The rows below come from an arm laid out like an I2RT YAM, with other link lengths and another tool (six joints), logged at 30 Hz.
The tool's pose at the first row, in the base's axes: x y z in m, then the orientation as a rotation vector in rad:
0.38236, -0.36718, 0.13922, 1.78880, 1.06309, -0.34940
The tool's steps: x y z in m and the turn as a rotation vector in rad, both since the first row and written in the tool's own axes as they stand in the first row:
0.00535, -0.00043, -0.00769, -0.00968, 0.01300, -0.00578
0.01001, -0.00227, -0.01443, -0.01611, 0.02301, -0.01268
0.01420, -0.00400, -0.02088, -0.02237, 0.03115, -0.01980
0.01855, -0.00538, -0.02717, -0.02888, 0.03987, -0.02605
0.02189, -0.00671, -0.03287, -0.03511, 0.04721, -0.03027
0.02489, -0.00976, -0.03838, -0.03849, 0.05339, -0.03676
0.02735, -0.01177, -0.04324, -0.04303, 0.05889, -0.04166
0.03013, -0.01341, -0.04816, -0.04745, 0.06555, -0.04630
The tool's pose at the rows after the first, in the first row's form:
0.38340, -0.35786, 0.13914, 1.78192, 1.07755, -0.33603
0.38315, -0.34952, 0.13821, 1.77629, 1.09092, -0.32781
0.38277, -0.34167, 0.13751, 1.77001, 1.10315, -0.32143
0.38280, -0.33393, 0.13685, 1.76407, 1.11494, -0.31386
0.38241, -0.32721, 0.13658, 1.75887, 1.12387, -0.30642
0.38052, -0.32060, 0.13542, 1.75469, 1.13411, -0.30301
0.37928, -0.31495, 0.13491, 1.75000, 1.14237, -0.29855
0.37850, -0.30913, 0.13446, 1.74589, 1.15119, -0.29298

